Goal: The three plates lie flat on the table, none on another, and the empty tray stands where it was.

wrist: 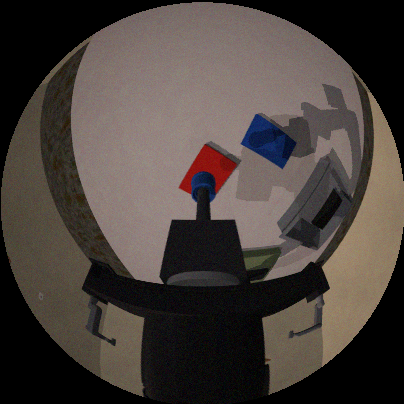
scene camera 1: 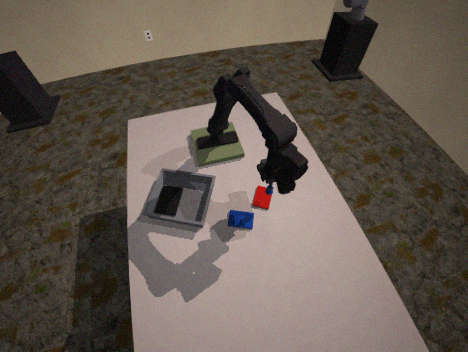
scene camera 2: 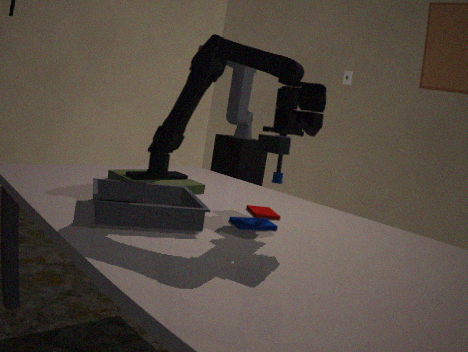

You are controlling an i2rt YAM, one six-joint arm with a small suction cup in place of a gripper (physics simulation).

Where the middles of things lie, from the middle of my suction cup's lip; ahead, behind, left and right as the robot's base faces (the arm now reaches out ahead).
Labels:
Now: suction cup 340 mm to the left of the grey tray (scene camera 2: 159, 206), 100 mm past it and 80 mm above it. From my suction cup the other things lie so: blue plate (wrist: 263, 137) (120 mm to the right, 100 mm below, 50 mm ahead); then red plate (wrist: 208, 159) (100 mm below, 30 mm behind, 10 mm to the right).

